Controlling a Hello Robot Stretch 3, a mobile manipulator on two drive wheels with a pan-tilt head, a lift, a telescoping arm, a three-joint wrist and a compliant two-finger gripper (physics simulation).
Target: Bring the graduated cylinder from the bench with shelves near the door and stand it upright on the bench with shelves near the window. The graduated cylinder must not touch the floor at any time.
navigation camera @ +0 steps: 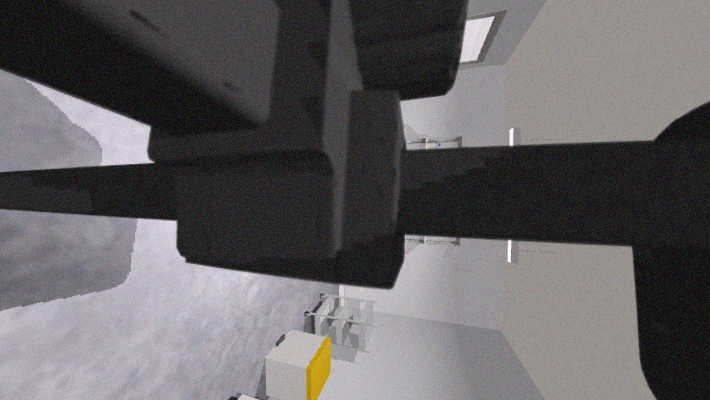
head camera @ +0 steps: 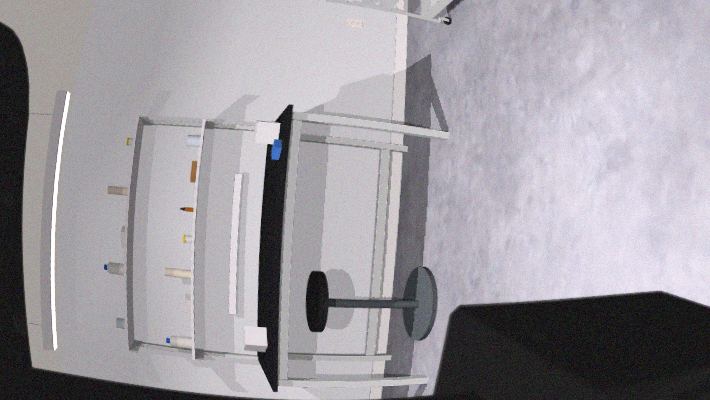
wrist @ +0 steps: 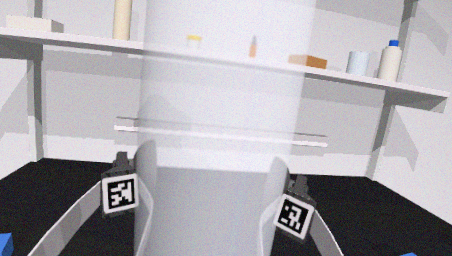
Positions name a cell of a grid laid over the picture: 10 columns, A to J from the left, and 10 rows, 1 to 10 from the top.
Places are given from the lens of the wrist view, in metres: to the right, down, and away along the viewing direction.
my gripper (wrist: E7): -0.01, 0.03, 0.18
graduated cylinder (wrist: E4): 0.00, -0.01, 0.05
bench with shelves (wrist: H9): 0.46, 0.29, 0.84
The marked spots on the bench with shelves and the graduated cylinder are 0.96 m apart.
